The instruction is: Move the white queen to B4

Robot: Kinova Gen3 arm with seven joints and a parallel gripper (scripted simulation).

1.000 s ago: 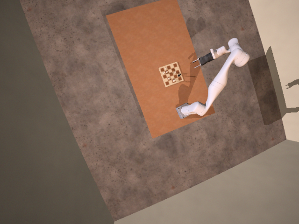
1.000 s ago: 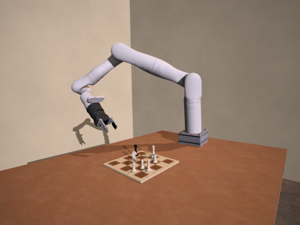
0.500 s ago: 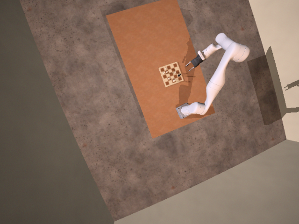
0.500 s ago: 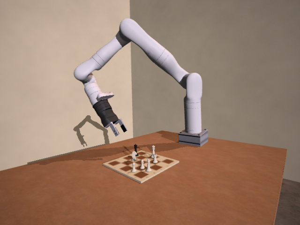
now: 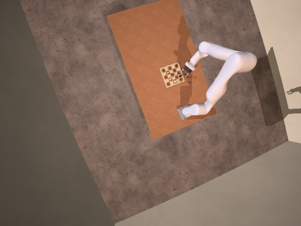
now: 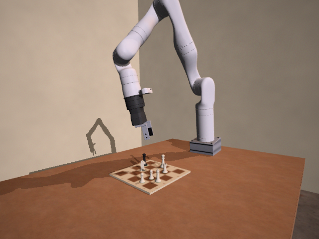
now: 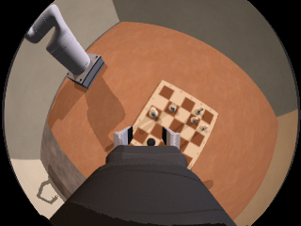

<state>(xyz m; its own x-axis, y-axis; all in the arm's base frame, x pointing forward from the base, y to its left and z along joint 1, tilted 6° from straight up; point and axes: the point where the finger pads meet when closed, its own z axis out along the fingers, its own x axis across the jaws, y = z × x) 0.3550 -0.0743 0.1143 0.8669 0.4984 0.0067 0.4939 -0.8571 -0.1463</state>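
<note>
My hand is 12 cm above the white piece, 10 cm to the right of it and 1 cm short of it. Also, from my hand: chessboard 14 cm below, 5 cm to the left, 5 cm ahead; then black piece 11 cm below, 2 cm to the right, 1 cm ahead.
</note>
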